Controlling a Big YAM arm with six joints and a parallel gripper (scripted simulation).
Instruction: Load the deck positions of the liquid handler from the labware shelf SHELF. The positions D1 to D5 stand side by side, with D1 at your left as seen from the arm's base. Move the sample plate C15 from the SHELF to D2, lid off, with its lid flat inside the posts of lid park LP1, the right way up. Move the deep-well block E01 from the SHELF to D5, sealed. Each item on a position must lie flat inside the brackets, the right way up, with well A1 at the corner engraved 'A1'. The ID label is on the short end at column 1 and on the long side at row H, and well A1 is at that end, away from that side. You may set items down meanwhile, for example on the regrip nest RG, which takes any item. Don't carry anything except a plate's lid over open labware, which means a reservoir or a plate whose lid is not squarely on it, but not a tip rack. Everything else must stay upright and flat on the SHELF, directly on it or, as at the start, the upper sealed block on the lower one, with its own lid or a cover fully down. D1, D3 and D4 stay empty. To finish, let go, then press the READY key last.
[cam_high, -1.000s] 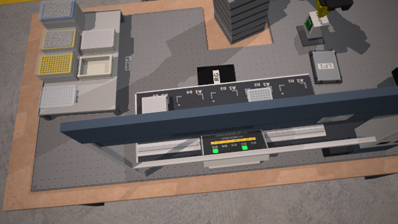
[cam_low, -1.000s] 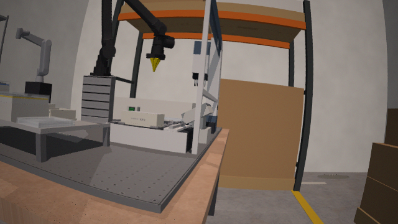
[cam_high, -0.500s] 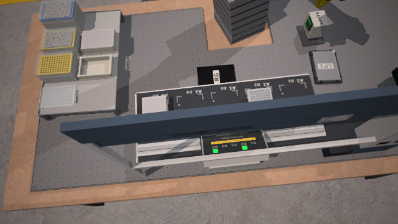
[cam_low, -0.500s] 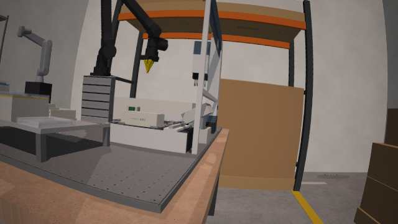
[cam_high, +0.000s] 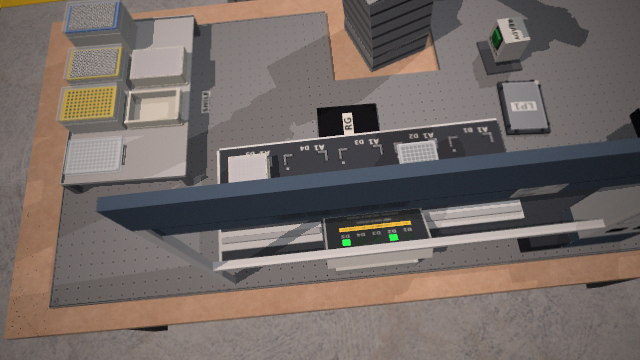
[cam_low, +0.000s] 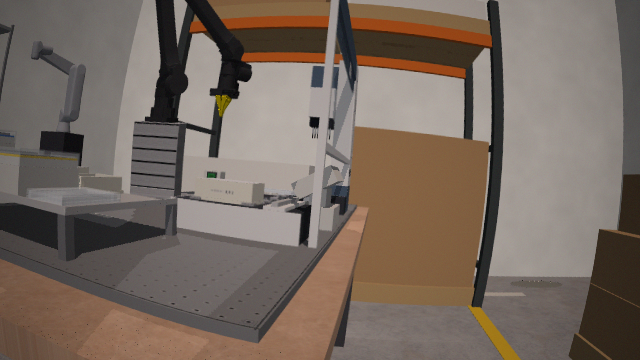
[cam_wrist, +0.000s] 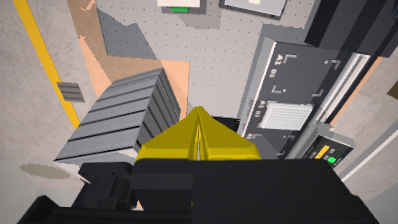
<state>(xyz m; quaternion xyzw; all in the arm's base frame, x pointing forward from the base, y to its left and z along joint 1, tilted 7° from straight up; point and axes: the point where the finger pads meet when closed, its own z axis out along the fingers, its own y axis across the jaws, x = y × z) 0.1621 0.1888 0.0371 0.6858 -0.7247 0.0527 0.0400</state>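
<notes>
The ready key is 230 mm below my hand, 70 mm to the left of it and 30 mm behind it. From my hand the other things lie so: clear plate lid: 290 mm below, 130 mm ahead, 100 mm to the left; then sample plate C15: 240 mm below, 240 mm ahead, 200 mm to the right; then lid park LP1: 300 mm below, 130 mm ahead, 100 mm to the left.
</notes>
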